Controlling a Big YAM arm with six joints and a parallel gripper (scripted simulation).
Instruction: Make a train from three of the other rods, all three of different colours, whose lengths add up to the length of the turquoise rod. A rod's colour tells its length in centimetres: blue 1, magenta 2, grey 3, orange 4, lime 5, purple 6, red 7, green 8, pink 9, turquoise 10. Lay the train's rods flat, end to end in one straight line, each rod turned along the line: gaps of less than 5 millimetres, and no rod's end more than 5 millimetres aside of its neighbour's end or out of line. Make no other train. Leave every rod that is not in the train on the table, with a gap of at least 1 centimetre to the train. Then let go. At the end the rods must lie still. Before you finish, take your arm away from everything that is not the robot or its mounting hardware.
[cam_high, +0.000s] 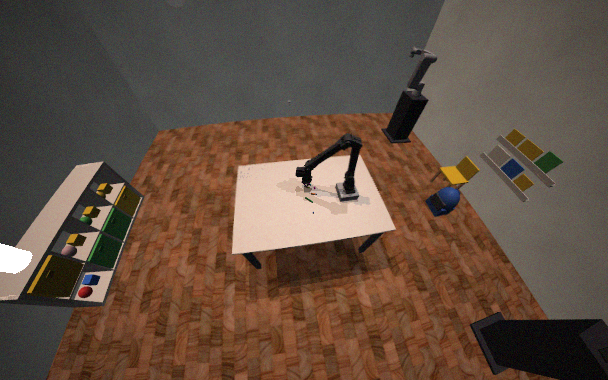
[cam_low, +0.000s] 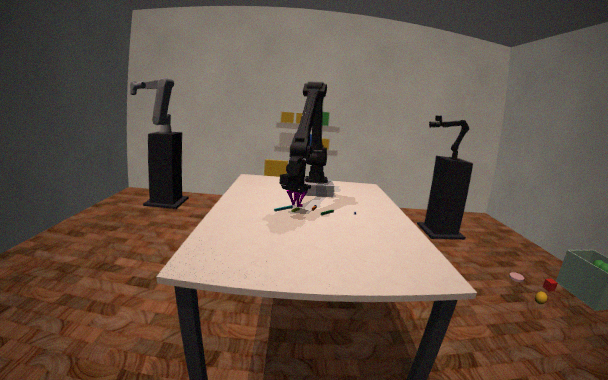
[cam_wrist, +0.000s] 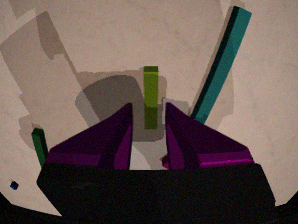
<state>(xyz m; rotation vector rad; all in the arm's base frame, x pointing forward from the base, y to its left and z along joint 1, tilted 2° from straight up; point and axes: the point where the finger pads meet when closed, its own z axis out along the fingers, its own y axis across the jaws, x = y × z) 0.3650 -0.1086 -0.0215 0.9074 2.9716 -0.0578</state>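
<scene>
Now: hand 30 mm above the lime rod. Also, from my hand: magenta rod 70 mm behind, 20 mm to the left, 30 mm below; orange rod 50 mm behind, 80 mm to the left, 30 mm below; turquoise rod 10 mm behind, 50 mm to the right, 30 mm below.
</scene>
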